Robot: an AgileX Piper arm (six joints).
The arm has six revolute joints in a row. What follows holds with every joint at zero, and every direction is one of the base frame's. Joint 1 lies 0.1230 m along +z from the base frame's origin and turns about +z. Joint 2 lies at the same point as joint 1 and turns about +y. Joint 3 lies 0.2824 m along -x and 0.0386 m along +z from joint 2 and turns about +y. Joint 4 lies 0.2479 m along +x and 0.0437 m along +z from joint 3 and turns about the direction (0.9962, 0, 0.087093). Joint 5 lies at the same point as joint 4 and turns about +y. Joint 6 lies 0.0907 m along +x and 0.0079 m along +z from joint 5 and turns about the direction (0.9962, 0, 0.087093). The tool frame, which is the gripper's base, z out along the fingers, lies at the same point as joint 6; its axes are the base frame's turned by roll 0.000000, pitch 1.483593 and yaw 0.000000 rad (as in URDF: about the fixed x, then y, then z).
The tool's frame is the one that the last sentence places.
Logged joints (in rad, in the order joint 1, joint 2, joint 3, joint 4, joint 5, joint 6), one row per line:
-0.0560 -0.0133 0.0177 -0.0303 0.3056 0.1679
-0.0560 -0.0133 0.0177 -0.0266 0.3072 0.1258
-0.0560 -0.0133 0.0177 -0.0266 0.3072 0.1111
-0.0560 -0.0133 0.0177 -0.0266 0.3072 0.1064
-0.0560 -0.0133 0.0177 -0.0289 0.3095 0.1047
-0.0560 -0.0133 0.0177 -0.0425 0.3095 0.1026
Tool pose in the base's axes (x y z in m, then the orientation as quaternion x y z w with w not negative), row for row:
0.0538 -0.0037 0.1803 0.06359 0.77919 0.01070 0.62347
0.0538 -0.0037 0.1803 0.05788 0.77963 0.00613 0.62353
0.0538 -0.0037 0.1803 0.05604 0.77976 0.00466 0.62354
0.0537 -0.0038 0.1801 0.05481 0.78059 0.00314 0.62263
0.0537 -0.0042 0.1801 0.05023 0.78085 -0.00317 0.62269
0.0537 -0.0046 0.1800 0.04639 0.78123 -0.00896 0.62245
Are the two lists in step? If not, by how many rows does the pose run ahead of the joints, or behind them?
The pose runs 1 row ahead of the joints: the pose in row i belongs to the joints in row i + 1.
